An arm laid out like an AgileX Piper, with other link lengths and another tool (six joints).
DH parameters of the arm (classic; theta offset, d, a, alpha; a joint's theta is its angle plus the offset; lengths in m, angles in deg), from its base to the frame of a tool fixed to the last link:
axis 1: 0 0.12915 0 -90
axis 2: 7.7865 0 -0.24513 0
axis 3: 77.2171 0 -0.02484 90
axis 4: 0 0.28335 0 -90
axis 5: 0 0 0 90
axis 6: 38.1 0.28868 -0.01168 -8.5
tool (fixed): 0 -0.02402 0 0
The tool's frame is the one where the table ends.
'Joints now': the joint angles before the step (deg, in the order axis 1, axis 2, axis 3, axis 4, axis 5, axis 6). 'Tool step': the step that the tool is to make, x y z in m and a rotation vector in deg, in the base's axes. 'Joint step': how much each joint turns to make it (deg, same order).
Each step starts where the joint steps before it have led.
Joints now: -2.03, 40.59, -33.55, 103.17, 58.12, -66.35
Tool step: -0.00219, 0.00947, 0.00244, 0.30, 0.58, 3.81
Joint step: -0.01, 3.41, -2.10, 0.00, 3.89, 0.20
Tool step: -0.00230, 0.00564, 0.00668, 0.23, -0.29, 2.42
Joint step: 0.05, 2.11, -2.04, 0.00, 2.39, 0.22
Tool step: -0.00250, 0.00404, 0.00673, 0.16, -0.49, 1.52
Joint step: 0.31, 1.12, -1.56, 0.00, 1.19, 0.26
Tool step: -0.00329, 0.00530, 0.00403, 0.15, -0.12, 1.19
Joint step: 1.12, 0.44, -0.86, 0.01, 0.01, 0.34
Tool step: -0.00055, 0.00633, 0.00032, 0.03, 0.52, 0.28
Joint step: 2.27, 0.06, -0.30, -0.02, -2.10, 0.32
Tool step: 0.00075, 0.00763, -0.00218, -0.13, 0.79, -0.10
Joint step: 3.05, 0.03, -0.03, 0.01, -3.25, 0.06
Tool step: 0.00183, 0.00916, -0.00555, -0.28, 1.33, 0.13
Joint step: 3.31, 0.60, -0.01, 0.01, -3.27, 0.01
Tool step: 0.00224, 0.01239, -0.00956, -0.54, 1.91, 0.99
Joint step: 3.37, 1.76, -0.28, -0.01, -2.44, -0.07
